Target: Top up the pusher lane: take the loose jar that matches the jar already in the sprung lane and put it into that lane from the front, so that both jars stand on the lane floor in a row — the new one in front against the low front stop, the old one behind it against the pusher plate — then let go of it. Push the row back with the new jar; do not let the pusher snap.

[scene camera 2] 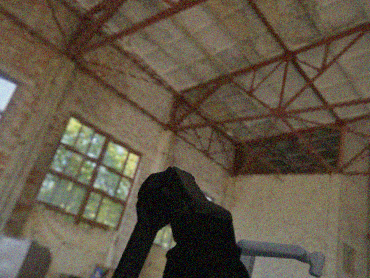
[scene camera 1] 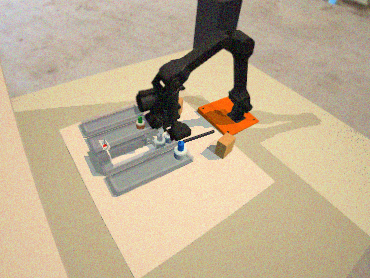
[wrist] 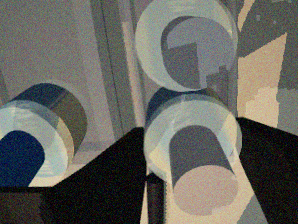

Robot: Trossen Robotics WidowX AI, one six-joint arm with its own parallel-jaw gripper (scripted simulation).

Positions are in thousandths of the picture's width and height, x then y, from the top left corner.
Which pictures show the gripper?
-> Scene camera 1 and the wrist view only.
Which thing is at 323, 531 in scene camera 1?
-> A sprung lane.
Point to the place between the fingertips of the gripper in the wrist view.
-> At 636, 592
